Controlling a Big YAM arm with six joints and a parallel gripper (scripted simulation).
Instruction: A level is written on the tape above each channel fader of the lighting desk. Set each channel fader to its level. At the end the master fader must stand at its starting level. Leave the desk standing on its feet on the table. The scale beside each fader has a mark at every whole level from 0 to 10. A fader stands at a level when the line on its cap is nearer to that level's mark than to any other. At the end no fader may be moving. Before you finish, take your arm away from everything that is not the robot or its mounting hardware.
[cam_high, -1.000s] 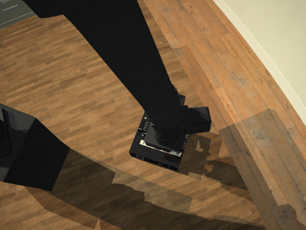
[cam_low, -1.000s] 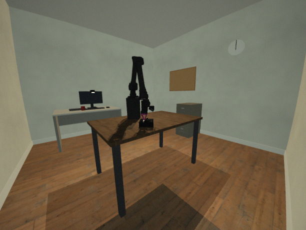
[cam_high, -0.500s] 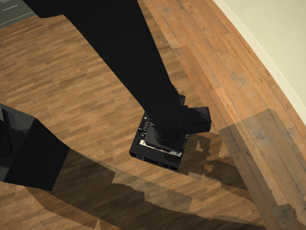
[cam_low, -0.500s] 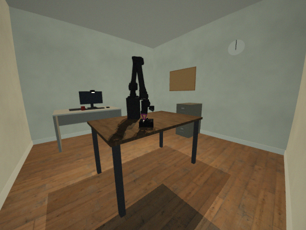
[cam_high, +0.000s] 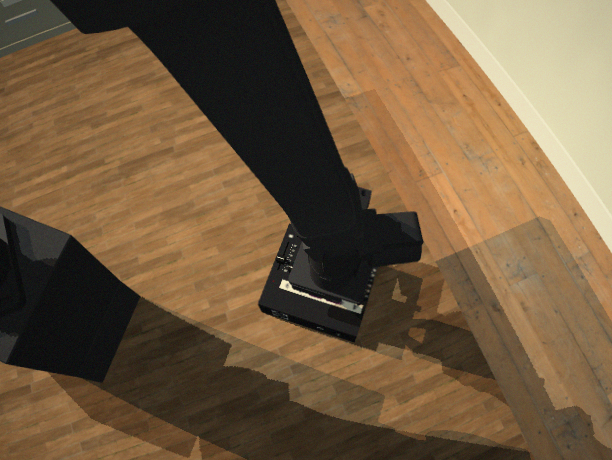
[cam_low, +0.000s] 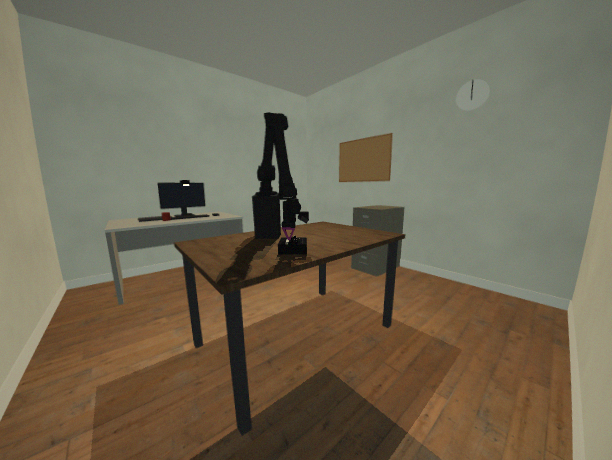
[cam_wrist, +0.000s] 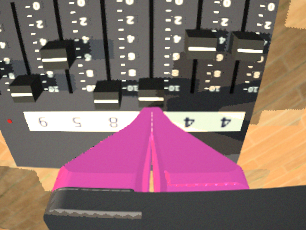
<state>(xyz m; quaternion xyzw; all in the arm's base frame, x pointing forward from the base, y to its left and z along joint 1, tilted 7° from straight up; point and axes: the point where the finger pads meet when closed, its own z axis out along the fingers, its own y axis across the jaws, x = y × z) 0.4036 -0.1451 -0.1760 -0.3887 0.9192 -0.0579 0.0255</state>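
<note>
My gripper is now 10 mm to the right of the channel 3 fader cap, 10 mm short of it and 10 mm above it. The rest, counted from my hand: channel 2 fader cap: 40 mm ahead, 10 mm to the left, 10 mm below; channel 5 fader cap: 60 mm to the left, 10 mm below, 10 mm behind; channel 4 fader: 20 mm to the left, 10 mm below, 10 mm behind.
</note>
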